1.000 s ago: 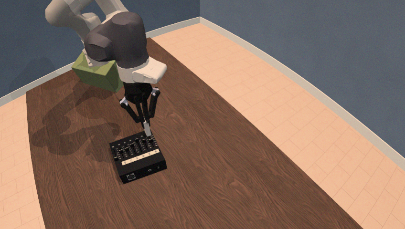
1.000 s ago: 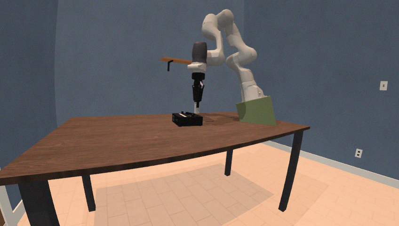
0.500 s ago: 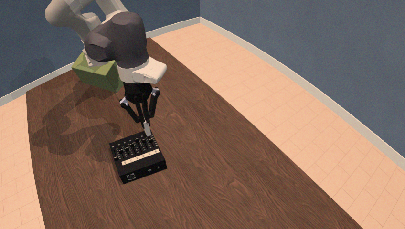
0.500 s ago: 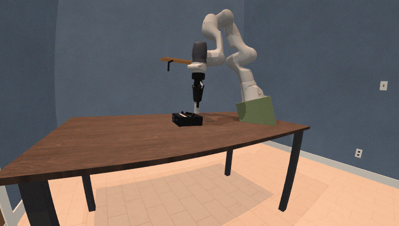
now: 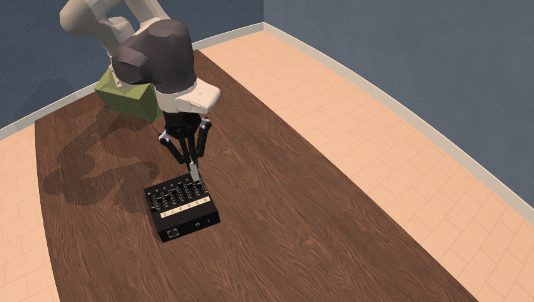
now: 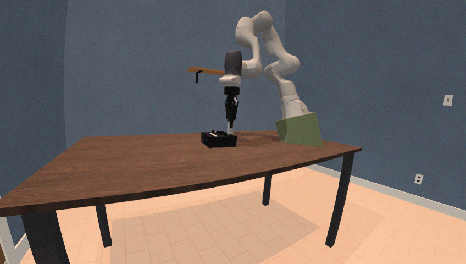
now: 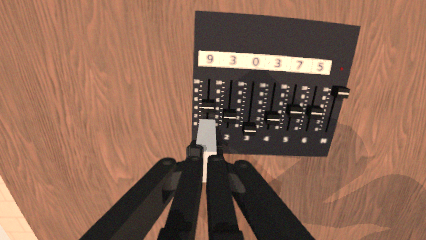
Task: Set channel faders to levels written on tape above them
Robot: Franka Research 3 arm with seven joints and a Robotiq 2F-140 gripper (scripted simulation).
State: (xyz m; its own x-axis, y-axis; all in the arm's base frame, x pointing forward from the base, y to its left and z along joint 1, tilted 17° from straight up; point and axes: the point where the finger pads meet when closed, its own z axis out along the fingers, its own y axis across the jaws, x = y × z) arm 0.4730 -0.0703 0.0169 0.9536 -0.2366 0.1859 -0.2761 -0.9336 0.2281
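The channel 1 cap lies 30 mm ahead of my hand, 10 mm to the right of it and 30 mm below it. From my hand the other things lie so: channel 2 cap: 10 mm ahead, 30 mm to the right, 30 mm below; channel 3 cap: 10 mm behind, 40 mm to the right, 30 mm below; channel 4 cap: 70 mm to the right, 30 mm below.
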